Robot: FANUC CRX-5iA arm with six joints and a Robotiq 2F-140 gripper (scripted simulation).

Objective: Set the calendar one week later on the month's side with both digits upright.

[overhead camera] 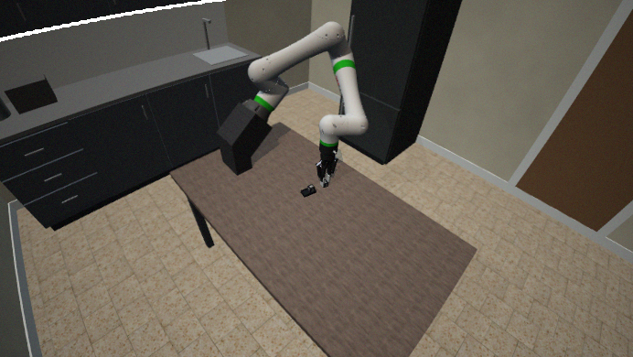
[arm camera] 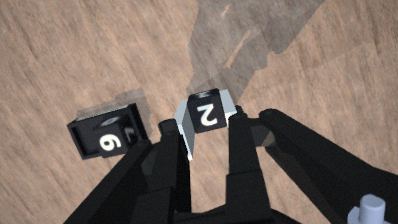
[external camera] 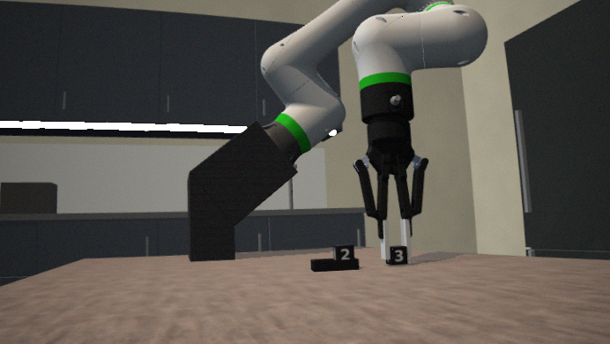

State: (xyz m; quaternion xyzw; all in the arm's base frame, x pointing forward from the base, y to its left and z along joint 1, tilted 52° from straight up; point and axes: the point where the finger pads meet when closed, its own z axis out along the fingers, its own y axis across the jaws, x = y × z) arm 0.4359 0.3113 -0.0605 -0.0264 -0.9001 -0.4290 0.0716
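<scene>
Now: the cube 30 mm below my hand. The rest, counted from my hand: black tray 10 mm behind, 110 mm to the right, 40 mm below.
</scene>
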